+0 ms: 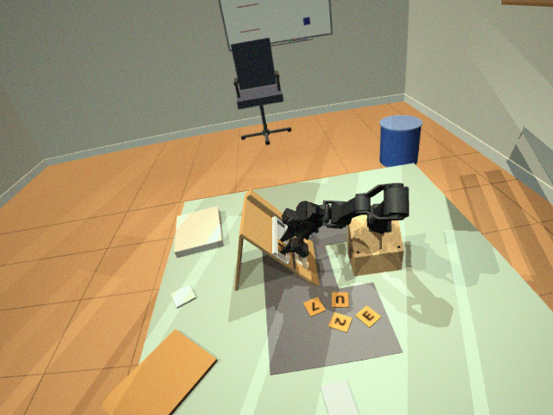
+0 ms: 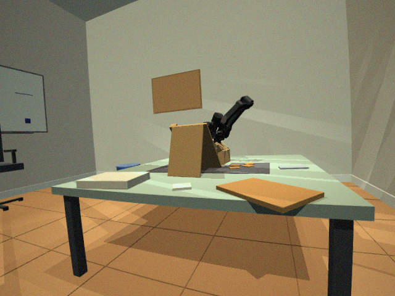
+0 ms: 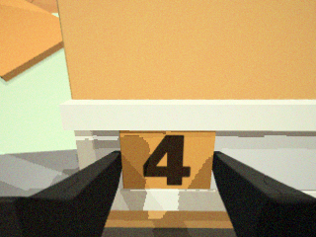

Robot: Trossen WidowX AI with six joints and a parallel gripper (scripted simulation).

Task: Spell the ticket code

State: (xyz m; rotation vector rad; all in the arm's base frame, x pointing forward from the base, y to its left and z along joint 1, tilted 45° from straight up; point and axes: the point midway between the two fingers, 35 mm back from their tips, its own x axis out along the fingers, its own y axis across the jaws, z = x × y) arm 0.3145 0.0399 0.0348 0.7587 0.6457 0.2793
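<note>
Now: gripper tip 8 cm above the white ticket, 6 cm past it and 3 cm to the left of it. Round my gripper tip: grey mat (16 cm below, 14 cm behind, 4 cm to the right); then grey slab (48 cm to the left, 15 cm below, 13 cm behind); then cream box (41 cm ahead, 33 cm to the right, 14 cm below).
</note>
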